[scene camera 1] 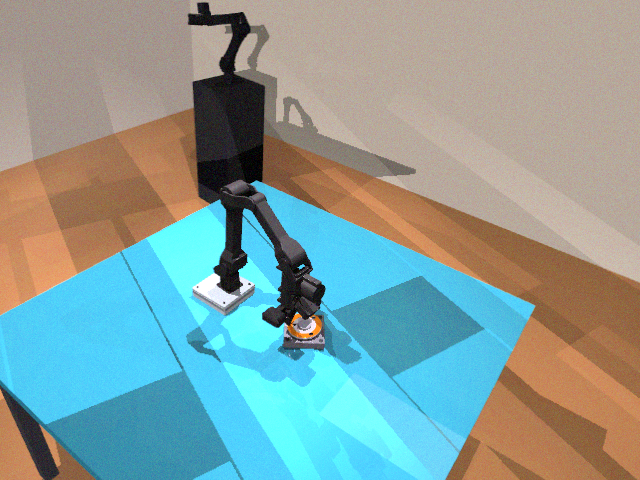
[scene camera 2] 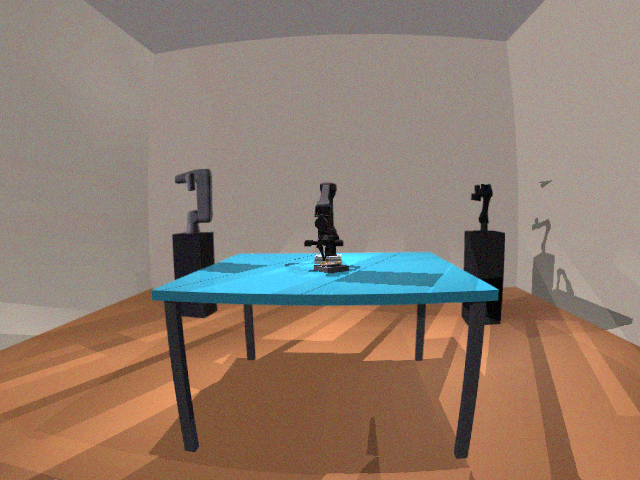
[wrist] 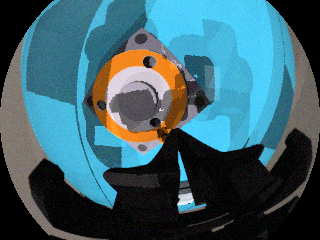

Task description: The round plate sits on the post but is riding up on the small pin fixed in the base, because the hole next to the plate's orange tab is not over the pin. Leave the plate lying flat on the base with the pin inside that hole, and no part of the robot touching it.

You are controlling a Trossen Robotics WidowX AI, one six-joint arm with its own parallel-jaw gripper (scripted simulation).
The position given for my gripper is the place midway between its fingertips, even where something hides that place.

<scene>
I see my gripper (scene camera 1: 288, 324) and a square grey base (scene camera 1: 318, 342).
My gripper also shows in the wrist view (wrist: 175, 131). The square grey base shows as well in the wrist view (wrist: 197, 100).
</scene>
